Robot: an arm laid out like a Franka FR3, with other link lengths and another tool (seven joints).
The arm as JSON. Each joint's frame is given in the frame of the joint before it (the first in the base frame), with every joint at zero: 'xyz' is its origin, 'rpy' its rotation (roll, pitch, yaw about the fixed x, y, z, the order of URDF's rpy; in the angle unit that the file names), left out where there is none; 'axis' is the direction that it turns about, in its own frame. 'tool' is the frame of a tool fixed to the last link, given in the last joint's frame.
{
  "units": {
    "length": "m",
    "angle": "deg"
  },
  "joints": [
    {
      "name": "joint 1",
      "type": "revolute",
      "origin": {
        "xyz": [
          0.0,
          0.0,
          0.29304
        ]
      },
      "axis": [
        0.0,
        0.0,
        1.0
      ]
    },
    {
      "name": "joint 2",
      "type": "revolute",
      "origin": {
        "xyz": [
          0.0,
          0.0,
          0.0
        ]
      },
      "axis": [
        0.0,
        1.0,
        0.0
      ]
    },
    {
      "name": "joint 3",
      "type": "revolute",
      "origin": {
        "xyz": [
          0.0,
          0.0,
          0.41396
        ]
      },
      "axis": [
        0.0,
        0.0,
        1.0
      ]
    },
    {
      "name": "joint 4",
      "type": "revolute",
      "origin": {
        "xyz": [
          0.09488,
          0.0,
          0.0
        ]
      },
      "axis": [
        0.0,
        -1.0,
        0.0
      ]
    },
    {
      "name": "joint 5",
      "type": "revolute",
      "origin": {
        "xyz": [
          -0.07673,
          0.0,
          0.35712
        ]
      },
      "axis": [
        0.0,
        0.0,
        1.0
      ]
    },
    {
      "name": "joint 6",
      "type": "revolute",
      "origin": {
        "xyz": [
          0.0,
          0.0,
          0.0
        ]
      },
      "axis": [
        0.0,
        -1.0,
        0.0
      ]
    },
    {
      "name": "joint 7",
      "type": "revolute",
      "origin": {
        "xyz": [
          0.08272,
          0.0,
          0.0
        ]
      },
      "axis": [
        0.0,
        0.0,
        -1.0
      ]
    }
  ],
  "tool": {
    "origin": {
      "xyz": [
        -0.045,
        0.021,
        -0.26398
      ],
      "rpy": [
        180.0,
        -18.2,
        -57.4
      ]
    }
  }
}
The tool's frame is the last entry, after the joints.
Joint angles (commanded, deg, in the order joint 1, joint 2, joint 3, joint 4, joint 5, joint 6, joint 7), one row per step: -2.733 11.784 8.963 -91.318 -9.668 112.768 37.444; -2.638 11.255 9.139 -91.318 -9.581 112.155 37.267; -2.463 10.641 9.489 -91.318 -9.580 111.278 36.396; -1.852 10.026 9.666 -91.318 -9.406 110.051 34.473; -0.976 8.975 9.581 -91.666 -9.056 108.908 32.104; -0.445 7.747 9.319 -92.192 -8.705 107.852 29.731; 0.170 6.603 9.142 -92.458 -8.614 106.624 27.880; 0.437 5.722 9.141 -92.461 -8.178 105.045 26.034; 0.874 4.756 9.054 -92.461 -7.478 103.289 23.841
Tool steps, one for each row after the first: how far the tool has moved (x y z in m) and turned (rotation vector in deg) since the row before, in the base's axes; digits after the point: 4 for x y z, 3 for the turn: -0.0043 0.0027 0.0048 -0.026 0.099 0.340; -0.0065 0.0044 0.0053 -0.249 0.334 1.254; -0.0092 0.0070 0.0045 -0.355 0.807 2.471; -0.0120 0.0074 0.0065 -0.340 0.701 2.910; -0.0121 0.0017 0.0069 -0.360 0.614 2.417; -0.0115 0.0024 0.0077 -0.487 0.518 2.091; -0.0112 0.0017 0.0066 -0.131 0.919 1.816; -0.0129 0.0032 0.0072 0.069 1.077 2.209
